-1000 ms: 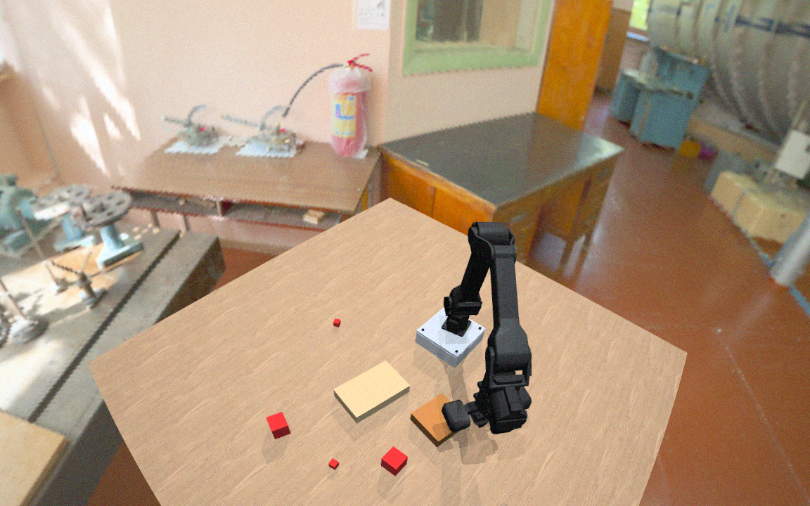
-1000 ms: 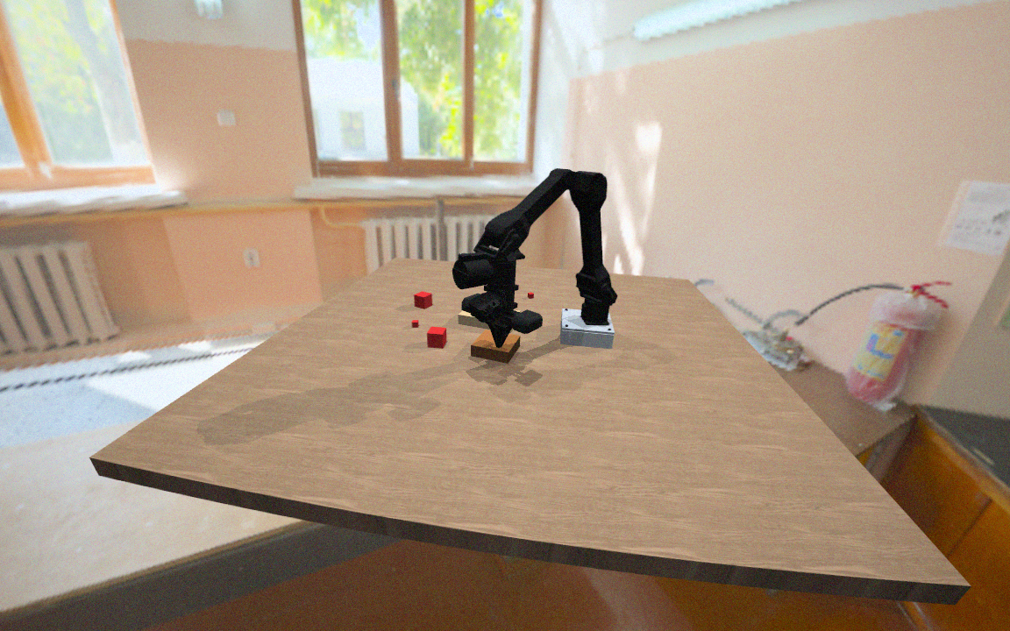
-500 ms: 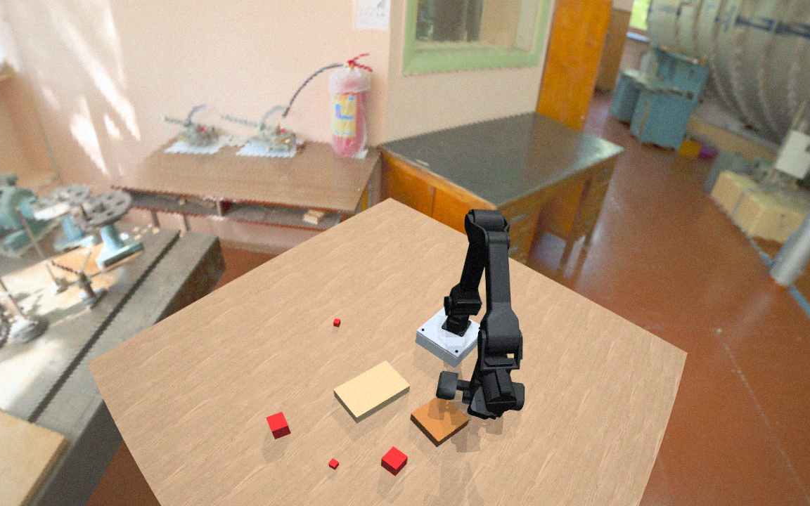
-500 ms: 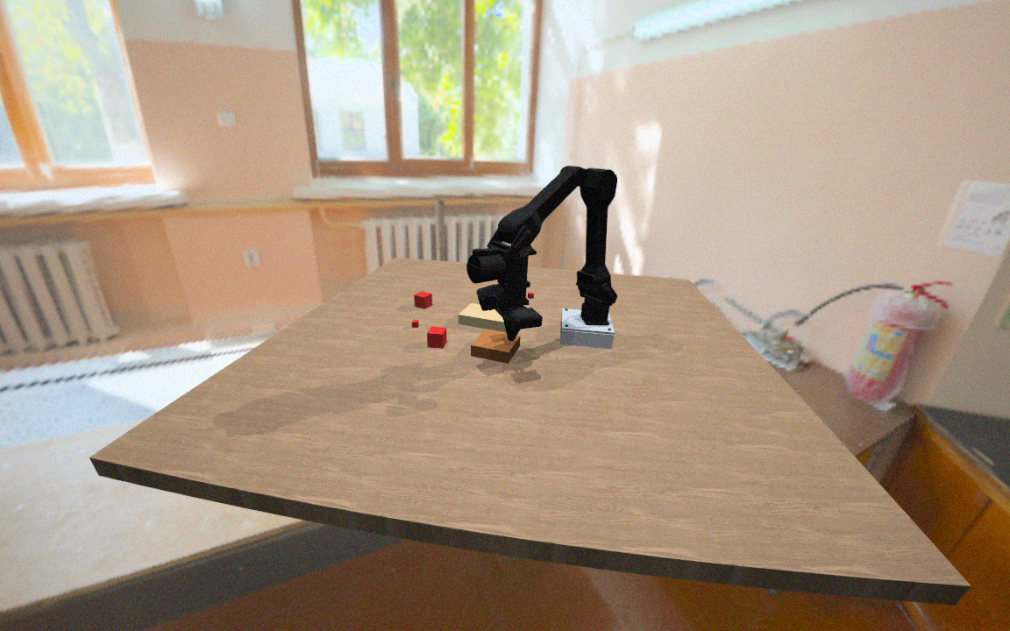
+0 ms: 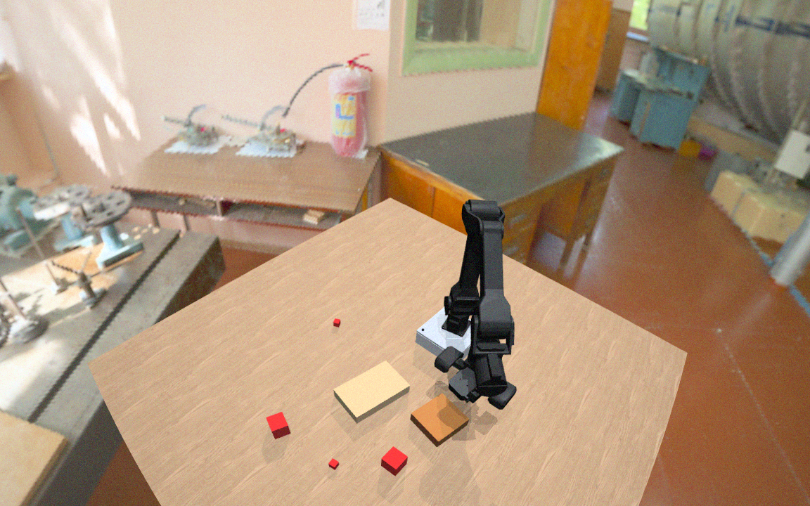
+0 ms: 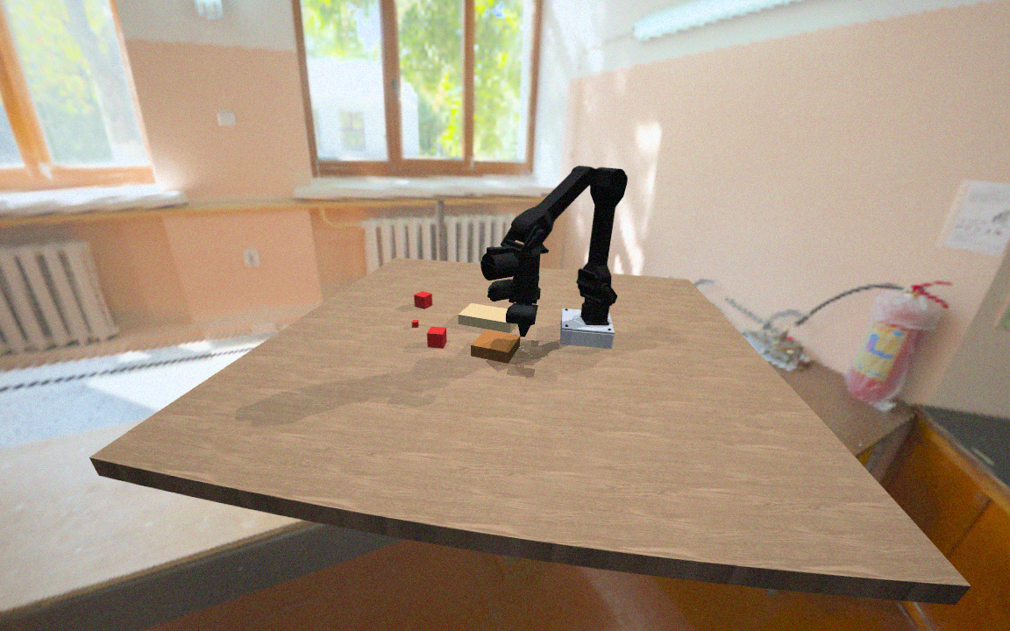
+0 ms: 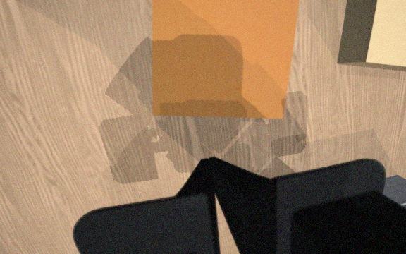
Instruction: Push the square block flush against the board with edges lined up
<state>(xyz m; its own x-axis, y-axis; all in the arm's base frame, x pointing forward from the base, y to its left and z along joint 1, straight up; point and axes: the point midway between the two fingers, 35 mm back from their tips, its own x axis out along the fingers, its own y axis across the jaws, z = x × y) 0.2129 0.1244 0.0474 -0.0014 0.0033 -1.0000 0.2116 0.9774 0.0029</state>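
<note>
Now: the brown square block 6 cm ahead of my gripper tip, 5 cm below it and 4 cm to the right of it. From my gripper tip the other things lie so: pale tan board 22 cm to the right, 7 cm ahead, 5 cm below.
</note>
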